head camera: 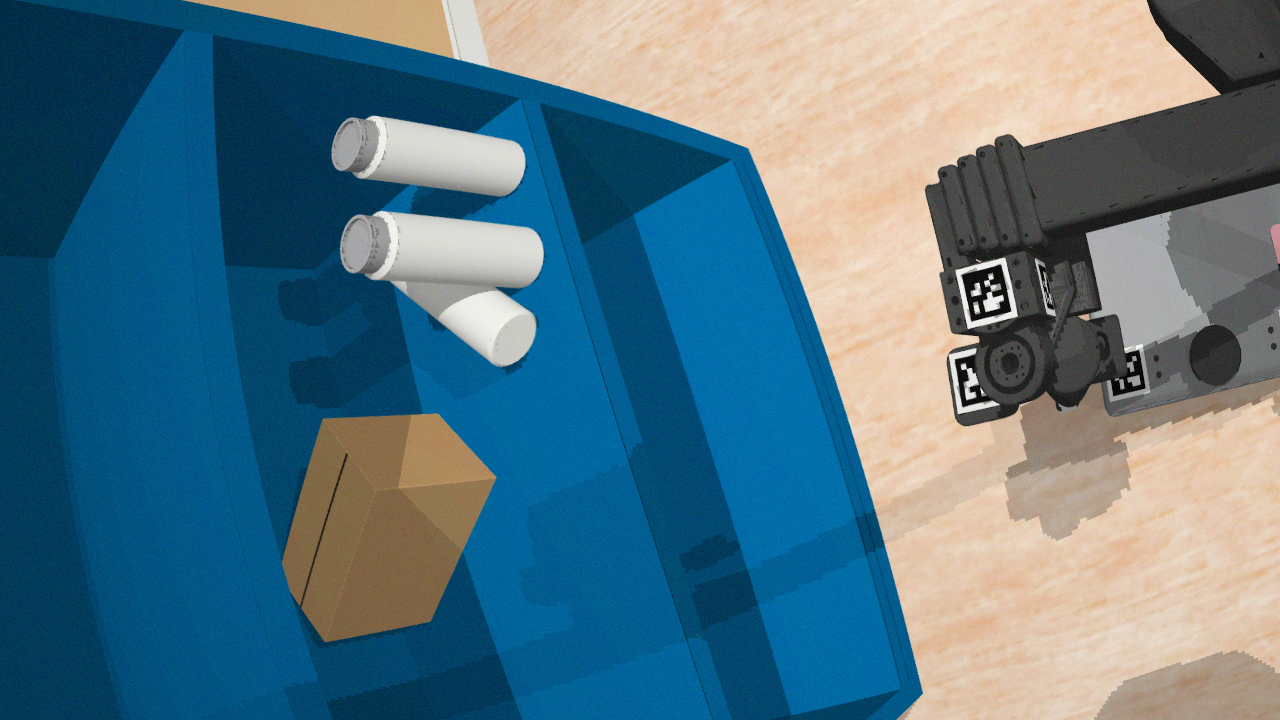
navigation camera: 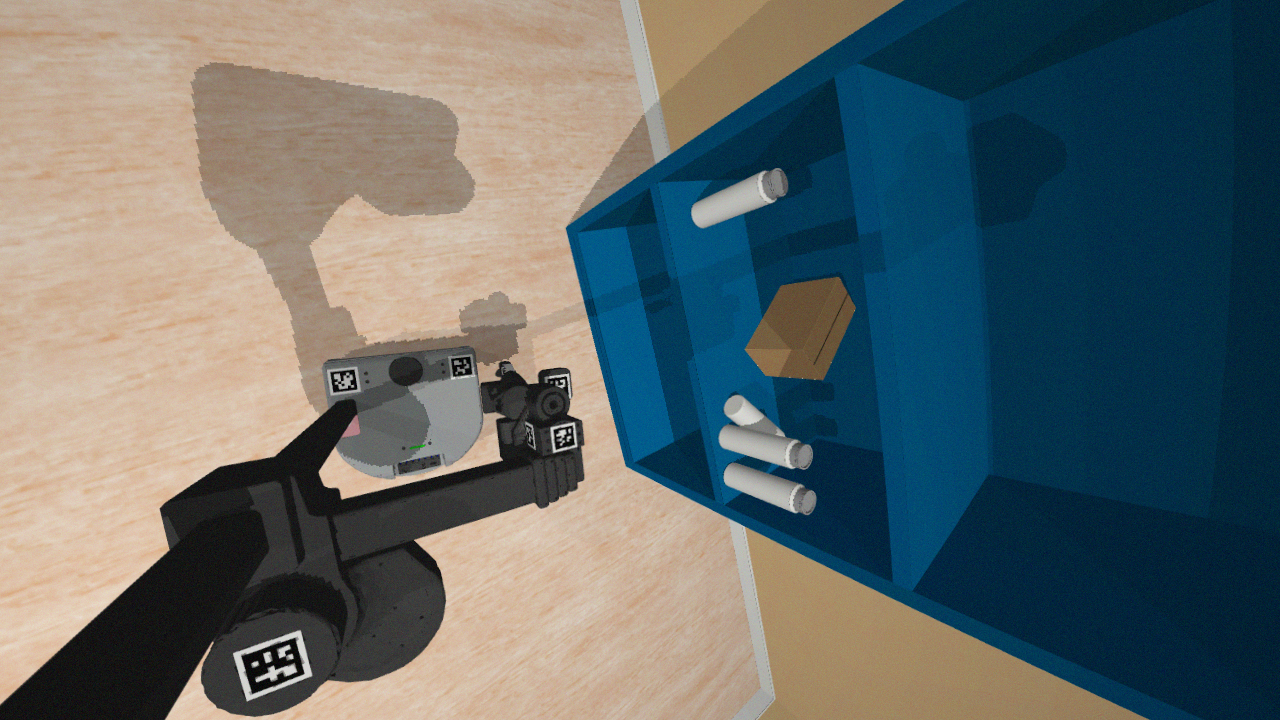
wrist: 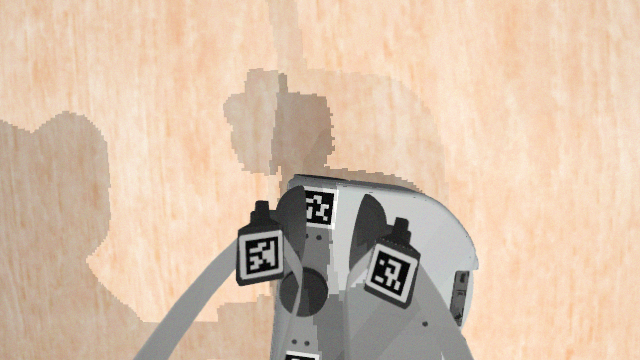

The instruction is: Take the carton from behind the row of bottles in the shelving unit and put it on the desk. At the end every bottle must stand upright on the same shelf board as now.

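Frame: origin at the robot's base, x right, y ahead, z up, level; metres.
Where they show: gripper, between the fingertips: [wrist: 330, 215]; robot's base, origin of its link: [head camera: 1211, 353] [navigation camera: 405, 369] [wrist: 313, 259].
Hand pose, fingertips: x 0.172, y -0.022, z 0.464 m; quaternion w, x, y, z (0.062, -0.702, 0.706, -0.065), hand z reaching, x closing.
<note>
Each offset is from my fingertips to the centre of the thing. Level surfaces: height alone.
The brown carton {dz +0.160, dx +0.753, dy +0.043 m} [head camera: 393, 546] [navigation camera: 799, 326] stands towards the back of the bottles' shelf board in the blue shelving unit [head camera: 626, 118] [navigation camera: 930, 268]. Two white bottles {dz +0.187, dx +0.542, dy -0.335 m} [head camera: 447, 158] {dz +0.187, dx +0.533, dy -0.226 m} [head camera: 465, 251] [navigation camera: 756, 445] [navigation camera: 760, 486] stand upright to one side of it. Another white bottle {dz +0.103, dx +0.622, dy -0.211 m} [head camera: 501, 324] [navigation camera: 744, 411] lies on its side behind them, next to the nearer one. On the carton's other side, an upright bottle {dz +0.187, dx +0.494, dy +0.349 m} [navigation camera: 738, 198] shows in the navigation view. My gripper [wrist: 330, 215] is outside the unit, pointing down, part-open and empty. Its fingers are hidden in the head view. The desk does not show.
My retracted arm [head camera: 1154, 134] [navigation camera: 438, 505] is beside the unit's open front. My base [head camera: 1132, 259] [navigation camera: 456, 407] [wrist: 430, 225] is below the wrist. The wooden floor {dz -0.463 m} [head camera: 1029, 582] [navigation camera: 107, 295] [wrist: 540, 100] carries robot shadows. A tan wall [navigation camera: 832, 608] is behind the unit.
</note>
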